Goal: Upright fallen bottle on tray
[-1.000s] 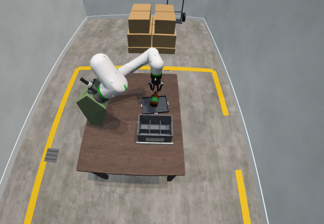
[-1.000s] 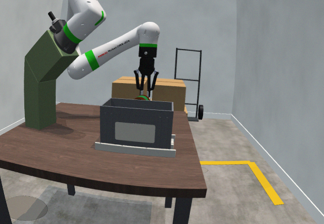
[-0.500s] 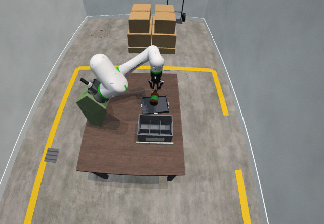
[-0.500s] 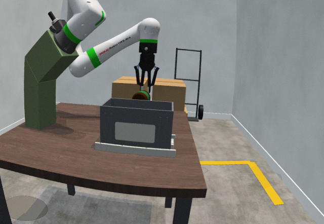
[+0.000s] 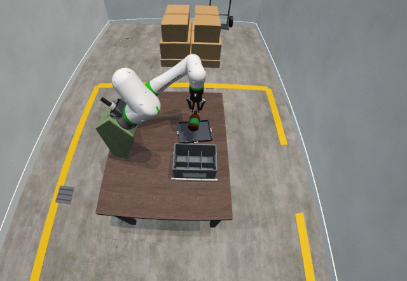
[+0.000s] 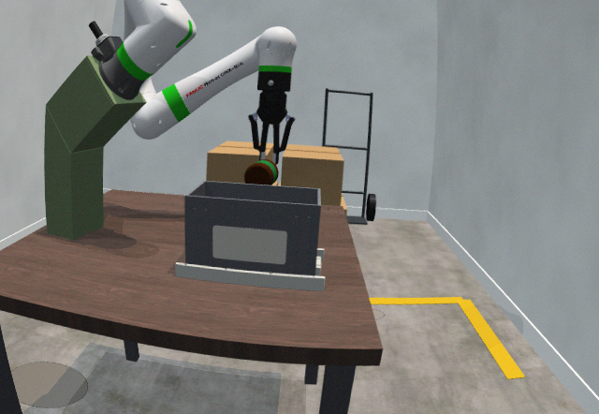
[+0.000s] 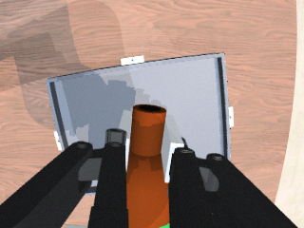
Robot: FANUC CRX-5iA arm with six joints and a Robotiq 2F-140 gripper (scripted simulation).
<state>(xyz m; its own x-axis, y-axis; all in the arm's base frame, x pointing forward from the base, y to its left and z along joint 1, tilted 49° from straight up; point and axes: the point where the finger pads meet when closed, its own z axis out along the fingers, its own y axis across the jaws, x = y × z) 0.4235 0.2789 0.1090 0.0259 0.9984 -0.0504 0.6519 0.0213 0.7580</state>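
Now: the brown bottle 50 mm to the right of my hand and 20 mm below it. From my hand the other things lie so: grey tray 180 mm below, 50 mm to the right; dark grey crate 350 mm to the right, 100 mm below, 30 mm ahead.
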